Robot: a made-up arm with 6 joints.
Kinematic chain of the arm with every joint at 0, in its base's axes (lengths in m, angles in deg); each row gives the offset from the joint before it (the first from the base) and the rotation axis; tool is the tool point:
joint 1: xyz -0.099 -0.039 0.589 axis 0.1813 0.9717 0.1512
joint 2: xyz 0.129 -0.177 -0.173 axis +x
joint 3: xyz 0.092 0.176 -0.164 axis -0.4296 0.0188 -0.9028
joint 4: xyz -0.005 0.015 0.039 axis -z
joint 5: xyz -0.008 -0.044 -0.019 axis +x
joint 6: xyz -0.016 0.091 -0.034 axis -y
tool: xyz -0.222 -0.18 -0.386
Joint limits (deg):
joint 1: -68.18..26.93
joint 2: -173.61..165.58
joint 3: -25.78..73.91
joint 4: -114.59..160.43
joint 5: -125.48..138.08
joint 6: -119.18..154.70
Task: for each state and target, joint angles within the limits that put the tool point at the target. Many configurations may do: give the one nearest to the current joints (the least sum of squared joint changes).
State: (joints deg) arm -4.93 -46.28 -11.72 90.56 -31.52 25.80
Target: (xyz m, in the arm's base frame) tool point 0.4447 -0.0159 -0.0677
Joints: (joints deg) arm -35.57 -22.81 3.85 115.05 -25.69 -1.10
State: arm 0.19 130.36 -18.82 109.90 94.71 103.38
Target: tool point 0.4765 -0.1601 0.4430
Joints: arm -2.48 130.44 -18.63 94.57 124.38 72.85
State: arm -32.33 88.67 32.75 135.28 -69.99 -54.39
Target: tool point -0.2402 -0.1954 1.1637
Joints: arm -35.38 102.26 3.03 113.15 -74.84 -44.29
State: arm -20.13 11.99 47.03 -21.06 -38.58 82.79
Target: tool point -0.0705 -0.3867 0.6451
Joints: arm -37.20 -15.27 73.66 -8.36 -78.55 74.40
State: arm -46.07 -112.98 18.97 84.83 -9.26 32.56
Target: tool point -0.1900 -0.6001 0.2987
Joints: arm -49.53 -99.71 23.15 78.24 -49.40 47.87
